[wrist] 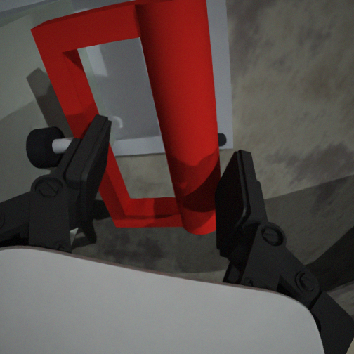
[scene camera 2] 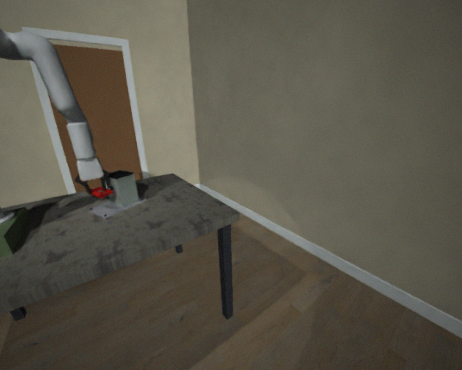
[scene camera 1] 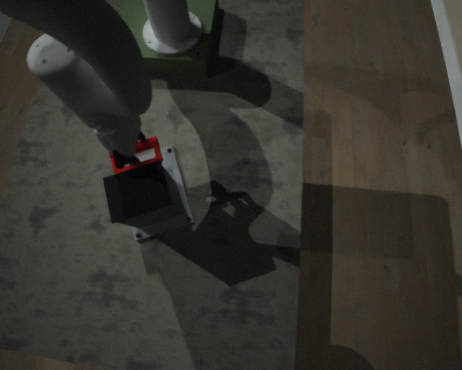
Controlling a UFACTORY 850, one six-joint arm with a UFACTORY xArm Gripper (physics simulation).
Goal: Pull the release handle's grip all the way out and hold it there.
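The release handle is a red rectangular frame with a thick round grip bar on its outer side. It sticks out beside a grey-green box with a dark top. How far out it stands from the box cannot be told clearly. My gripper is shut on the handle: in the wrist view one finger lies at the frame's inner bar, the other against the outside of the round grip, near the handle's lower end.
The box stands on a pale base plate with dark bolts at its corners, on a mottled grey table. A black knob on a white pin is beside the left finger. The arm's green pedestal stands behind.
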